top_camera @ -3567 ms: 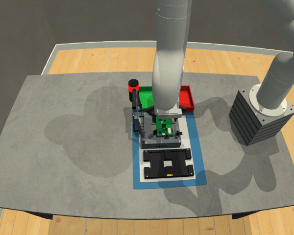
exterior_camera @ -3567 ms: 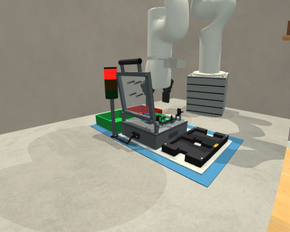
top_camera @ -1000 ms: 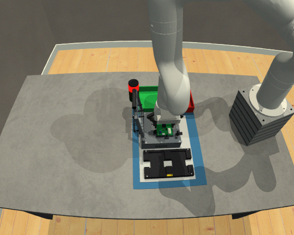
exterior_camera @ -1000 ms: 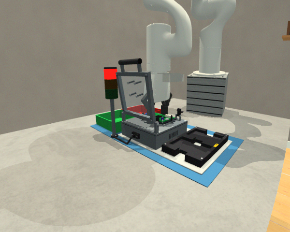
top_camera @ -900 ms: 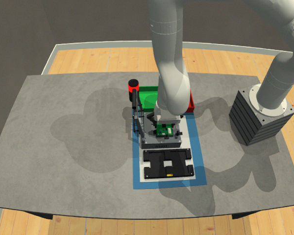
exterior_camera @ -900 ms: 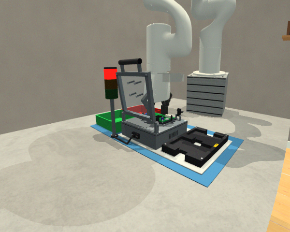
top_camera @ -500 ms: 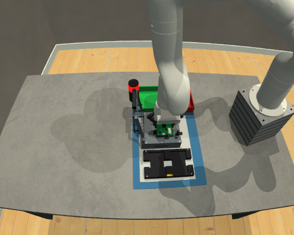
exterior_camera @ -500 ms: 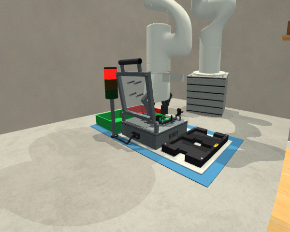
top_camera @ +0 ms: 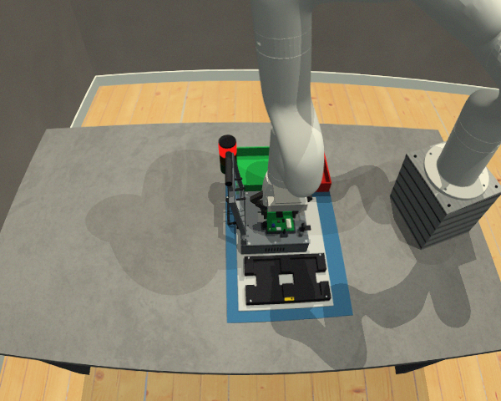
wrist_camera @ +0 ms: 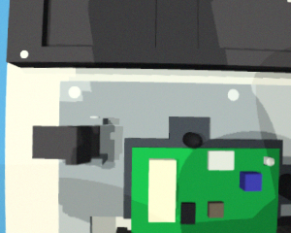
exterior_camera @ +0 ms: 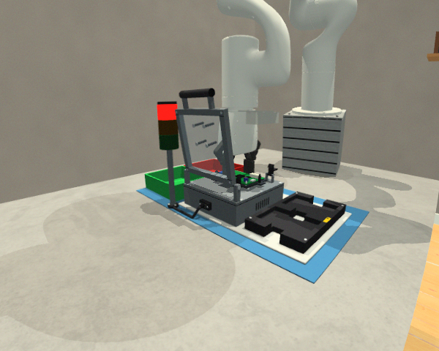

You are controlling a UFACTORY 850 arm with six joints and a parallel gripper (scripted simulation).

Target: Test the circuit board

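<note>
Now: hand 10 mm to the right of the tester bed, 10 mm short of it and 10 mm above it. The rest, counted from my hand: tester lid (120 mm ahead, 100 mm above); green circuit board (10 mm below); black latch block (60 mm to the left, 60 mm behind, 10 mm above).
</note>
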